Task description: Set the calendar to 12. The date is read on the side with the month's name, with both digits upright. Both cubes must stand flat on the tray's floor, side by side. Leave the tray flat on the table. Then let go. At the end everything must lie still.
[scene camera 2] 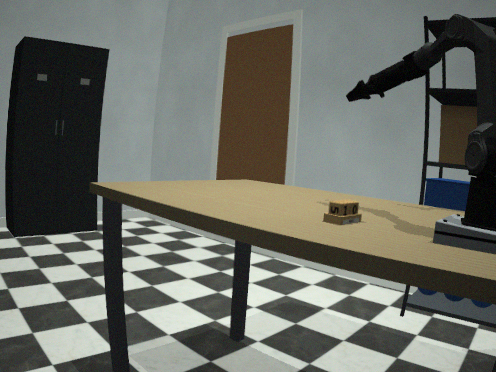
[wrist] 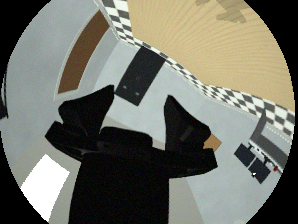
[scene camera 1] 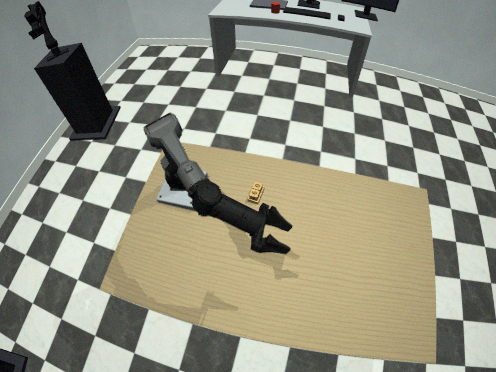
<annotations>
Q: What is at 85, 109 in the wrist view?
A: My gripper.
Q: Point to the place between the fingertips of my gripper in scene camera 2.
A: At 353, 96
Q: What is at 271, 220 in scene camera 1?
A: My gripper.
</annotations>
